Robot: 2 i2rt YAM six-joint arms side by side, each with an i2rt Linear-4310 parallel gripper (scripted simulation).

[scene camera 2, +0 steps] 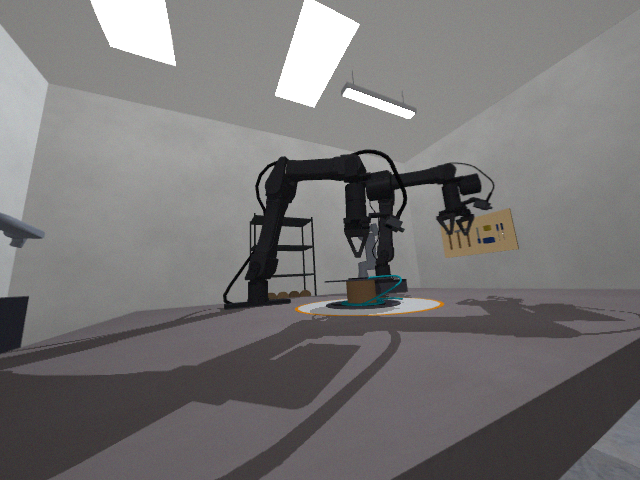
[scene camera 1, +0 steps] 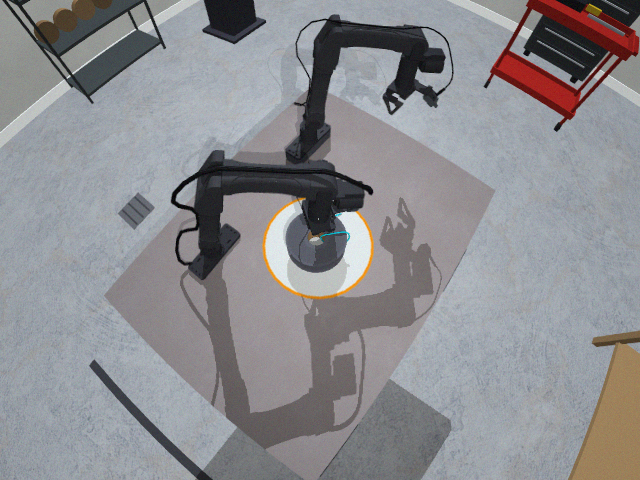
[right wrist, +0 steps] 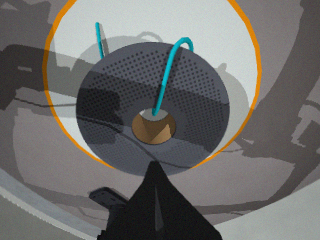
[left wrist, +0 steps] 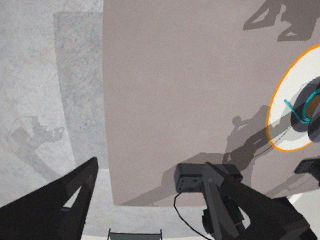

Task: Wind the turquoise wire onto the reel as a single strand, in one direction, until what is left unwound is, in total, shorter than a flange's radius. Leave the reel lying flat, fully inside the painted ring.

Labels:
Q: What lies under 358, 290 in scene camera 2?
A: A reel.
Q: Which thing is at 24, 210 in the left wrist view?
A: The left gripper.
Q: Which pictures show the right gripper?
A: Scene camera 2, scene camera 1 and the right wrist view only.

